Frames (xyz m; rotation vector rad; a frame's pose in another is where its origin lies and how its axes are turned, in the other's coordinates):
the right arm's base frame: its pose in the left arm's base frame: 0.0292 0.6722 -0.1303 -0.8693 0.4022 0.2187
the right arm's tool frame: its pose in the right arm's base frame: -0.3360 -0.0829 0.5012 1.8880 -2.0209 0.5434
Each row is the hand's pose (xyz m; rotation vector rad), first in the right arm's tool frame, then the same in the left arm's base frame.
Working: the right arm's tool frame: its pose in the left arm's base frame: -0.1189 1.0012 0.3604 1.4937 -1.0581 0.8396

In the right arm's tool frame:
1: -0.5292 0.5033 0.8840 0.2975 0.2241 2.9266
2: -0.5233 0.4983 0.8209 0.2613 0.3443 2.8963
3: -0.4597 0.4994 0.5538 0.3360 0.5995 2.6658
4: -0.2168 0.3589 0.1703 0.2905 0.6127 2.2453
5: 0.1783 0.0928 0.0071 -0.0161 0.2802 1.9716
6: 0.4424 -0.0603 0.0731 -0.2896 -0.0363 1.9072
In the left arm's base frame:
1: -0.8068 0.2102 -0.1043 0.9214 1.5346 -1.7121
2: -0.7979 0.2714 -0.0893 0.9689 1.5181 -1.7998
3: -0.7675 0.5225 0.0176 0.8672 1.4583 -2.1194
4: -0.5369 0.8605 0.2592 0.5202 1.6757 -2.4391
5: -0.1420 0.9589 0.5557 -0.2224 -2.1307 2.1460
6: 0.0931 0.8517 0.7312 -0.1909 -2.4223 1.6976

